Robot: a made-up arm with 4 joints. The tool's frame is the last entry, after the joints. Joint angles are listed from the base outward. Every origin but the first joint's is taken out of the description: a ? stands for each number. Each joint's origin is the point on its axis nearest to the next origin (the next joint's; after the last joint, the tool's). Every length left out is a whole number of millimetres.
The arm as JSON. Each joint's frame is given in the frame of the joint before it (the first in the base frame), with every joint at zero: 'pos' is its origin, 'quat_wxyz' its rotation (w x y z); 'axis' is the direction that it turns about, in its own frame. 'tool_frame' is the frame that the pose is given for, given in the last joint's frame.
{
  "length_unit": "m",
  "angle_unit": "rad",
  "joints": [
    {
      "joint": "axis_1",
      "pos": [
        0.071,
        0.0,
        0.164
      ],
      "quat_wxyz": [
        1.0,
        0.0,
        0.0,
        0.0
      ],
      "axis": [
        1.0,
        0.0,
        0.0
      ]
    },
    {
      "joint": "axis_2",
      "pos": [
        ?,
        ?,
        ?
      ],
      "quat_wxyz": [
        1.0,
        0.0,
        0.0,
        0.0
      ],
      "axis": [
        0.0,
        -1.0,
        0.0
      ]
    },
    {
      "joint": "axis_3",
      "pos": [
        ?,
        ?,
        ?
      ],
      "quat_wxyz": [
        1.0,
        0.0,
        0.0,
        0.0
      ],
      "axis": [
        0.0,
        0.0,
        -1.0
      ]
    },
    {
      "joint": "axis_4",
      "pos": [
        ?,
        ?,
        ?
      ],
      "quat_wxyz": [
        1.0,
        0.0,
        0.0,
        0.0
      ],
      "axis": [
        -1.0,
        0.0,
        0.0
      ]
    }
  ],
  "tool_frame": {
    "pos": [
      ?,
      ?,
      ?
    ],
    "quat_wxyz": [
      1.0,
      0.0,
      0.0,
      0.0
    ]
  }
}
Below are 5 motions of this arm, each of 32 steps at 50 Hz.
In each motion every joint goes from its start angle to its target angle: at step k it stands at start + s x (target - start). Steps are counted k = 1, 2, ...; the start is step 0. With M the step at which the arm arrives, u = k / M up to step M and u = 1 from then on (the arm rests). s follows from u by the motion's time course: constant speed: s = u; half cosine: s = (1 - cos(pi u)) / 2; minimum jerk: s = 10 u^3 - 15 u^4 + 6 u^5.
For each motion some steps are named. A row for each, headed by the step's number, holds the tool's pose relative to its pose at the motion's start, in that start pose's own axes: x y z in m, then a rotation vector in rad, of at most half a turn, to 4 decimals.
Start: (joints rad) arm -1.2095 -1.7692 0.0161 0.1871
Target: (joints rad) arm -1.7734 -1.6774 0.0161 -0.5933
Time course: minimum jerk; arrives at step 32
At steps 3, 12, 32:
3: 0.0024 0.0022 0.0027 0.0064 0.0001 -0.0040
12: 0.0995 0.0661 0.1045 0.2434 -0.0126 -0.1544
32: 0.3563 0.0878 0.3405 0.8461 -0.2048 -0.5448

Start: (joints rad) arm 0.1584 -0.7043 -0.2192 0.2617
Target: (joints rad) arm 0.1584 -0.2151 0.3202 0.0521
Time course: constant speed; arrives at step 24
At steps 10, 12, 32:
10: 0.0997 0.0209 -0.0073 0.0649 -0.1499 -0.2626
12: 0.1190 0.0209 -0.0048 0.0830 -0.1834 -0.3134
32: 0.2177 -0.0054 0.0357 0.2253 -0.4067 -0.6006

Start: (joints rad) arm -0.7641 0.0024 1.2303 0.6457
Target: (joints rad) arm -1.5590 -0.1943 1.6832 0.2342
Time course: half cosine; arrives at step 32
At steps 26, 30, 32:
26: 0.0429 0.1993 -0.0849 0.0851 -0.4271 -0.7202
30: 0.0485 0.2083 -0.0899 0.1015 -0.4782 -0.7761
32: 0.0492 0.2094 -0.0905 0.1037 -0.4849 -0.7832

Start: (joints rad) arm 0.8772 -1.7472 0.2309 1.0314
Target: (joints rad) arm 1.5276 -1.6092 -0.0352 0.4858
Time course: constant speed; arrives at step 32
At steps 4, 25, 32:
4: -0.0345 -0.0216 -0.0290 0.0585 -0.1060 0.0450
25: -0.1910 -0.1963 -0.2433 0.3588 -0.6009 0.4060
32: -0.2183 -0.2775 -0.3378 0.4486 -0.7374 0.5701

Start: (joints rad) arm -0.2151 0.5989 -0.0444 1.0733
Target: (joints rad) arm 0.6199 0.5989 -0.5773 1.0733
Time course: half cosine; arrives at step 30
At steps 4, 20, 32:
4: 0.0025 -0.0146 0.0011 0.0298 -0.0032 -0.0002
20: 0.0182 -0.2358 -0.0507 0.4993 -0.0925 -0.0913
32: 0.0106 -0.2960 -0.0944 0.6503 -0.1359 -0.1640

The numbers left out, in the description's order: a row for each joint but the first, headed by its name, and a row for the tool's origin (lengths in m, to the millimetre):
axis_2: 0.0 0.174 0.372
axis_3: -0.107 0.0 0.109
axis_4: -0.099 0.117 0.0
tool: 0.0 0.349 0.0

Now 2 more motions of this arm.
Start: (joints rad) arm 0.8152 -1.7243 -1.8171 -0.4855
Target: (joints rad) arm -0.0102 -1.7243 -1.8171 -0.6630
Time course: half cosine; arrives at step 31
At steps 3, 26, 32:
3: 0.0151 -0.0031 0.0030 0.0034 -0.0112 -0.0152
26: 0.4849 -0.2870 0.2430 0.1291 -0.5087 -0.5828
32: 0.5041 -0.3151 0.2662 0.1365 -0.5463 -0.6189

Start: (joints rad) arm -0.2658 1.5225 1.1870 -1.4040
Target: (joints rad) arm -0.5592 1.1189 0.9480 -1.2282
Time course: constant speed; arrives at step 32
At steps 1, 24, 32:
1: -0.0039 0.0001 -0.0051 -0.0174 0.0171 -0.0014
24: -0.1268 -0.0261 -0.1040 -0.4196 0.4081 -0.0053
32: -0.1824 -0.0471 -0.1255 -0.5609 0.5416 0.0055

